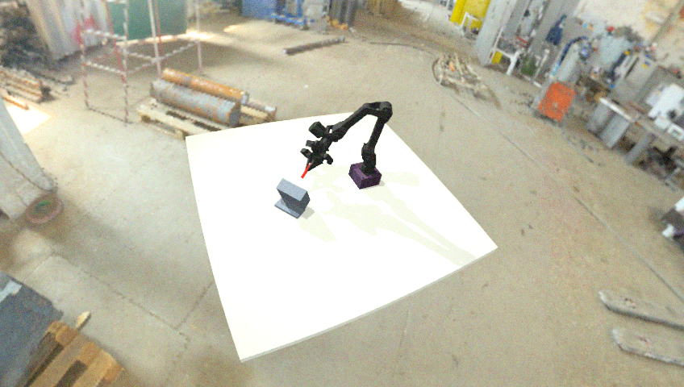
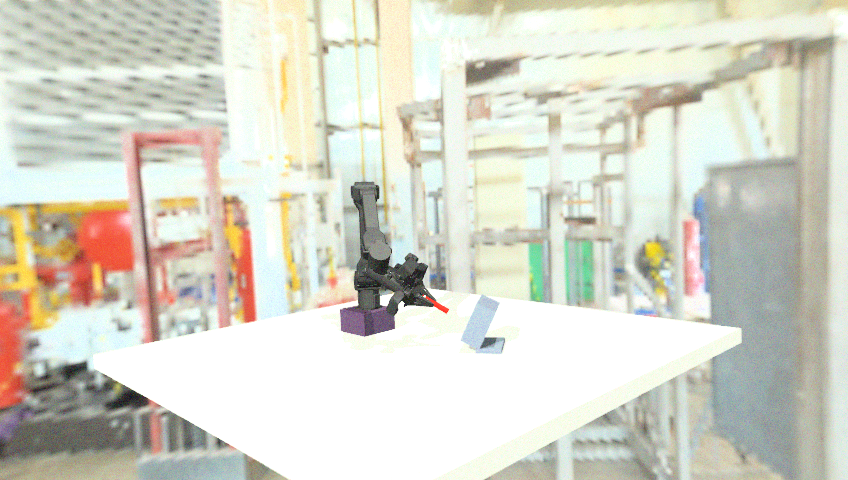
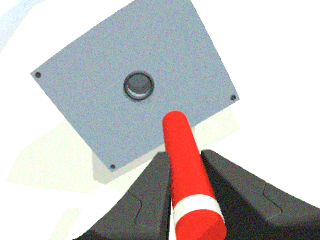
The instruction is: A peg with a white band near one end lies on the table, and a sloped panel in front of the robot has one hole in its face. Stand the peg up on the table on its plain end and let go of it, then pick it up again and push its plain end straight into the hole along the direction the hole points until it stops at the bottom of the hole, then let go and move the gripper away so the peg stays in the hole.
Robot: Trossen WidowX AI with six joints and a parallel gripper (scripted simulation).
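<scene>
The grey sloped panel lies 10 cm ahead of my gripper tip, 6 cm to the left of it and 5 cm below it. Round my gripper tip: red peg 1 cm to the right, 1 cm behind, 1 cm above; grey foot plate 13 cm ahead, 12 cm below, 7 cm to the left.
</scene>
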